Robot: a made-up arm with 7 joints. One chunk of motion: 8 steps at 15 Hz.
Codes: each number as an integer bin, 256 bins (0 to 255) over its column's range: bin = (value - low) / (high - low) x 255, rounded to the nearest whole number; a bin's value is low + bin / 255 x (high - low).
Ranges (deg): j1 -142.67..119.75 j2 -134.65..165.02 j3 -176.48..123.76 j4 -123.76..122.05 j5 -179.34..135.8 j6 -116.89..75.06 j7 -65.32..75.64
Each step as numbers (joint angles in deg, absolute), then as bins.
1 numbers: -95.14 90.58 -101.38 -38.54 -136.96 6.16 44.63
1 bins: 46 192 64 88 34 163 199
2 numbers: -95.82 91.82 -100.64 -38.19 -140.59 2.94 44.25
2 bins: 46 193 64 89 31 159 198
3 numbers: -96.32 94.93 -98.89 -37.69 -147.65 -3.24 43.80
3 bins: 45 195 66 89 26 151 197
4 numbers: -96.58 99.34 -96.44 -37.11 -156.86 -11.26 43.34
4 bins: 45 199 68 90 18 140 197
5 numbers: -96.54 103.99 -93.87 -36.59 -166.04 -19.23 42.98
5 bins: 45 203 70 90 11 130 196
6 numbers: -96.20 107.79 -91.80 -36.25 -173.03 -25.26 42.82
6 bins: 45 206 72 91 5 122 196
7 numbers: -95.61 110.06 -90.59 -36.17 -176.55 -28.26 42.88
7 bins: 46 208 73 91 2 118 196
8 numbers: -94.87 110.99 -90.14 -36.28 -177.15 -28.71 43.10
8 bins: 46 209 73 91 2 117 196
